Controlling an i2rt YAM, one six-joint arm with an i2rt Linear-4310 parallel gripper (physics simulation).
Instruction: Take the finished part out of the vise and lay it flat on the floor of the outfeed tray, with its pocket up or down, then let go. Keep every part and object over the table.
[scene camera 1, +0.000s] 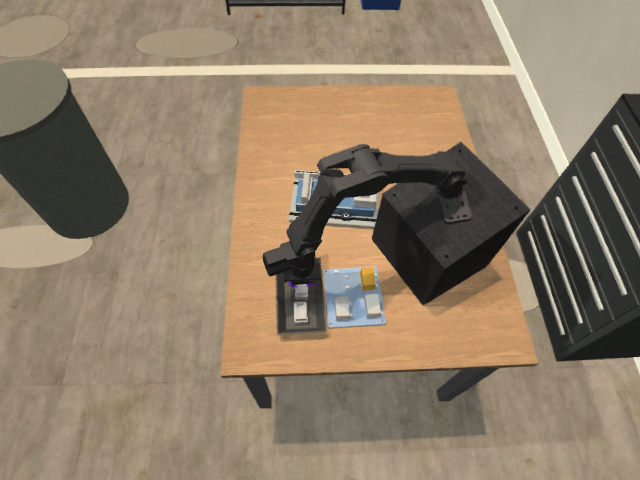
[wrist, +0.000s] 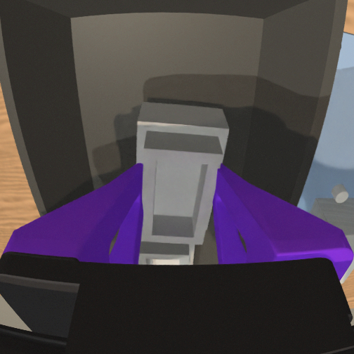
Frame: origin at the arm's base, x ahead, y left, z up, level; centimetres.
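Where they show: gripper, fingertip midpoint: (scene camera 1: 301, 285); arm's base at its link origin: (scene camera 1: 450, 189).
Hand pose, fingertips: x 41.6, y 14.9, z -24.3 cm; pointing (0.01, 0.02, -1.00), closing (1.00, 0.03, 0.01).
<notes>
Each offset is from my fingertips to the top centre of the thing. "pt": to the spot under its first point. Level surfaces: height alone.
My gripper (scene camera 1: 301, 283) (wrist: 178, 174) is shut on a grey finished part {dx +0.1, dy +0.6, dz +1.3 cm} (scene camera 1: 301, 292) (wrist: 175, 185), one purple finger on each long side. The part's pocket faces up toward the wrist camera. It is inside the walls of the dark outfeed tray {pt dx +6.9, dy +9.2, dz -0.7 cm} (scene camera 1: 279, 316) (wrist: 165, 47); its shadow lies on the tray floor, and the exact gap below it is hard to tell. Another pale part {dx +0.7, dy +8.0, dz +0.2 cm} (scene camera 1: 300, 312) (wrist: 167, 253) lies in the tray, partly hidden by my hand in the wrist view. The blue-and-white vise {dx -13.0, dy -32.5, dz +5.5 cm} (scene camera 1: 356, 212) stands behind the arm and is partly covered by it.
A light blue plate {dx -15.6, dy +2.8, dz -3.6 cm} (scene camera 1: 356, 320) (wrist: 325, 145) sits right beside the tray, carrying two grey blocks {dx -11.4, dy +7.3, dz -0.1 cm} (scene camera 1: 342, 307) {dx -20.5, dy +7.1, dz -0.1 cm} (scene camera 1: 373, 305), a yellow block {dx -20.3, dy -1.8, dz -0.1 cm} (scene camera 1: 368, 278) and small pegs. The black robot base box (scene camera 1: 413, 248) stands to the right. The wooden table's {dz -4.5 cm} (scene camera 1: 413, 346) left edge is near the tray.
</notes>
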